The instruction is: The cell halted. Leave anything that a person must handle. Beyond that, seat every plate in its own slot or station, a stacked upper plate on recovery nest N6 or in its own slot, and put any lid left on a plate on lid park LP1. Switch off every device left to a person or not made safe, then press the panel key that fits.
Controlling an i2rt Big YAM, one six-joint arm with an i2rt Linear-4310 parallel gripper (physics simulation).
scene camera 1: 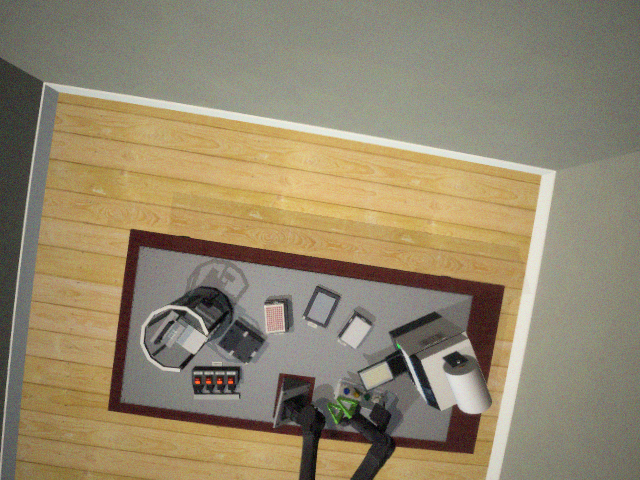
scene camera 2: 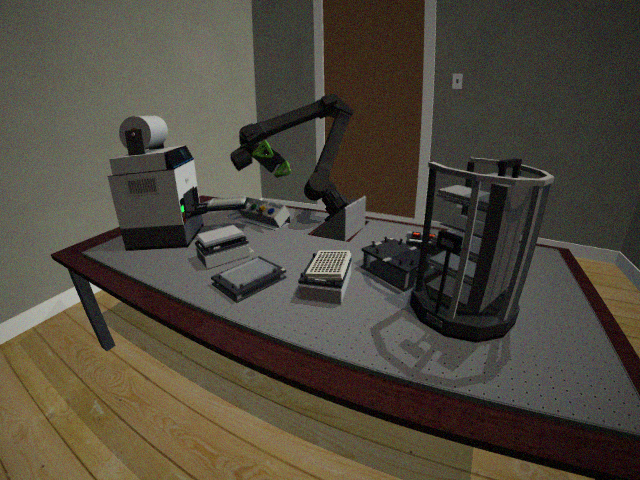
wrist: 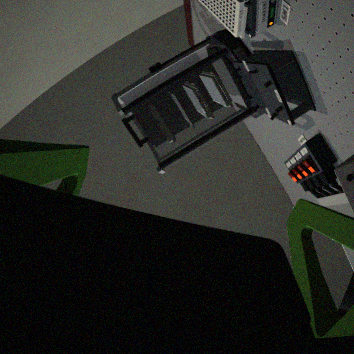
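Seen in the pictures: gripper, between the fingertips: [scene camera 1: 332, 400] [scene camera 2: 280, 165] [wrist: 197, 187]; arm's base, origin of its link: [scene camera 1: 290, 406] [scene camera 2: 342, 211].
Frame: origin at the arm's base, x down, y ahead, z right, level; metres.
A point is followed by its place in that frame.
My gripper [scene camera 1: 342, 409] [scene camera 2: 273, 159] @[x -0.191, y 0.166, z 0.144 m] [wrist: 197, 187] @[x -0.191, y 0.166, z 0.144 m] is open and empty, high above the table near the button panel [scene camera 1: 339, 385] @[x 0.015, y 0.125, z 0.205 m] [scene camera 2: 279, 214] @[x 0.006, y 0.111, z 0.204 m]. A white perforated plate [scene camera 1: 275, 317] @[x -0.005, y 0.396, z -0.144 m] [scene camera 2: 328, 263] @[x -0.012, y 0.403, z -0.149 m] [wrist: 220, 14] @[x -0.013, y 0.374, z -0.168 m] sits on a device; the wrist view shows an orange and a green light there. A pale plate or lid [scene camera 1: 355, 330] @[x -0.021, y 0.405, z 0.219 m] [scene camera 2: 222, 236] @[x -0.021, y 0.409, z 0.196 m] lies on another device. A grey panel [scene camera 1: 321, 305] @[x 0.028, y 0.478, z 0.052 m] [scene camera 2: 250, 273] @[x 0.028, y 0.475, z 0.038 m] fills a low dark frame. A pale plate [scene camera 1: 376, 374] @[x -0.072, y 0.245, z 0.337 m] is on the large machine's carrier. Four switches [scene camera 1: 217, 381] @[x 0.011, y 0.052, z -0.350 m] [wrist: 305, 171] @[x 0.013, y 0.052, z -0.330 m] glow orange. The tower holds a pale plate [scene camera 1: 191, 338] [scene camera 2: 454, 192].
The tall open tower [scene camera 1: 142, 338] @[x -0.265, y 0.318, z -0.580 m] [scene camera 2: 465, 326] @[x 0.026, y 0.460, z -0.480 m] [wrist: 207, 138] @[x -0.123, y 0.227, z -0.426 m] stands beside a dark raised stand [scene camera 1: 241, 339] @[x 0.002, y 0.268, z -0.276 m] [scene camera 2: 392, 253] @[x 0.001, y 0.256, z -0.265 m] [wrist: 300, 85] @[x 0.056, y 0.207, z -0.222 m]. The large white machine [scene camera 1: 439, 382] @[x -0.269, y 0.343, z 0.511 m] [scene camera 2: 149, 198] @[x -0.123, y 0.458, z 0.486 m] carries a roll [scene camera 1: 467, 387] @[x -0.390, y 0.395, z 0.539 m] [scene camera 2: 153, 130] @[x -0.340, y 0.396, z 0.495 m] and shows a green light. The arm's base plate [scene camera 2: 354, 218] @[x 0.011, y 0.018, z -0.057 m] stands at the table edge.
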